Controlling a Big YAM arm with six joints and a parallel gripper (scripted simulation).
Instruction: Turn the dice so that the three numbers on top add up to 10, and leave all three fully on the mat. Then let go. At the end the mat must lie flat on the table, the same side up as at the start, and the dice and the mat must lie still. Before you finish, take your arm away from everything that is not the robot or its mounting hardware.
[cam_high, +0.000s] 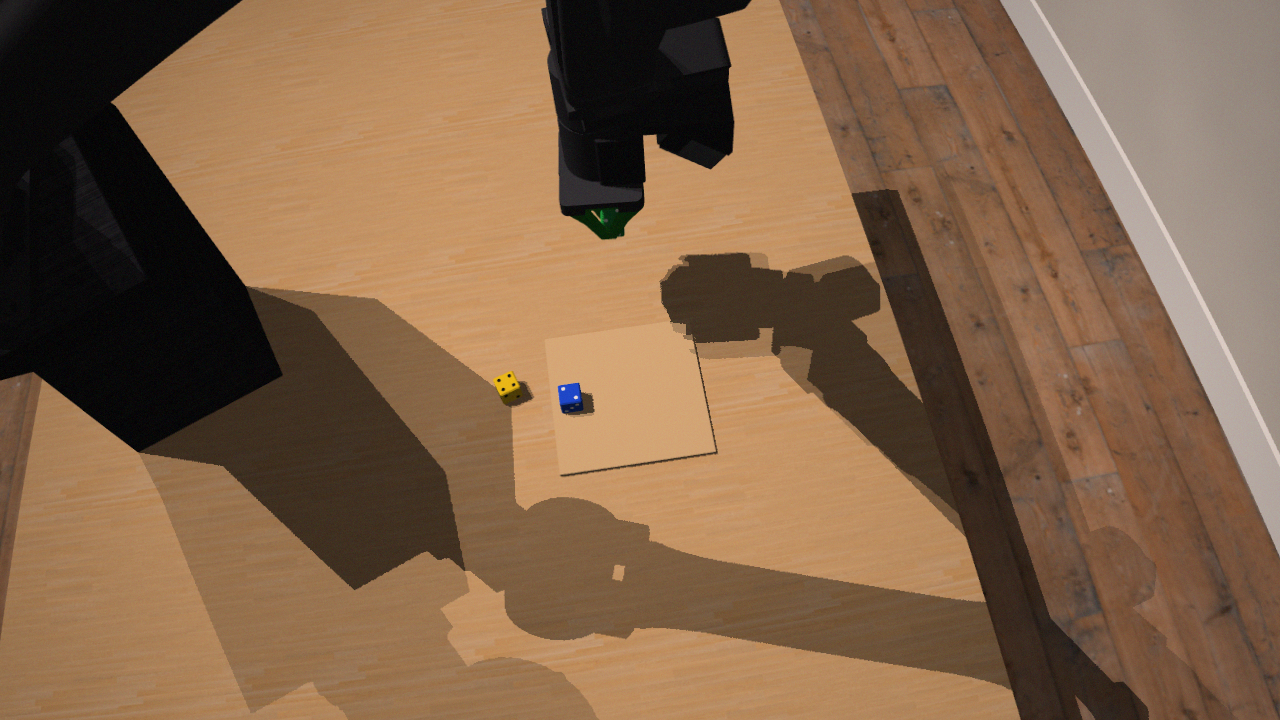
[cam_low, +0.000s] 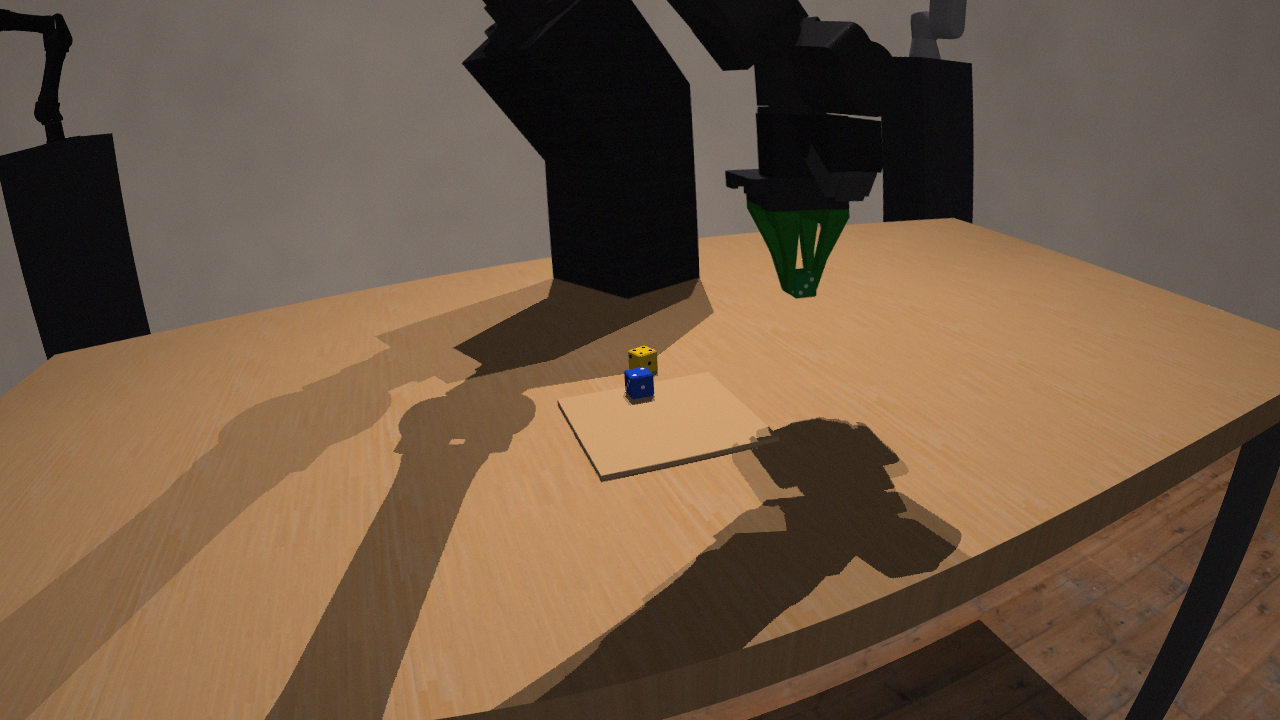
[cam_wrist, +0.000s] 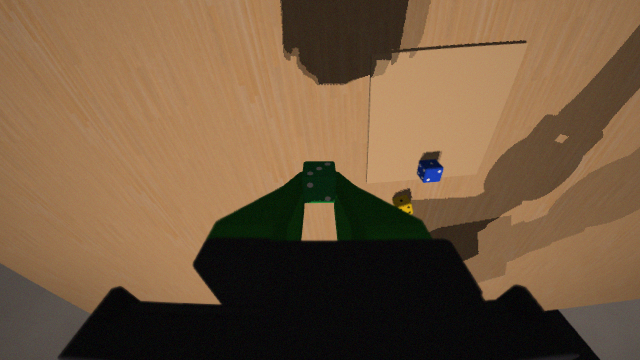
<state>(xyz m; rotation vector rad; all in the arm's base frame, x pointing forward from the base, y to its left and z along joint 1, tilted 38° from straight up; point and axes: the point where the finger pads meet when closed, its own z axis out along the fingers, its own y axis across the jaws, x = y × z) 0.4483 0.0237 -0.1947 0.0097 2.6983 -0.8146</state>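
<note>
Right now my hand is 12 cm to the left of the tan mat and 10 cm above it. From my hand the other things lie so: green die: right at my hand; then blue die: 6 cm behind, 12 cm to the right, 9 cm below; then yellow die: 11 cm behind, 10 cm to the right, 9 cm below.
</note>
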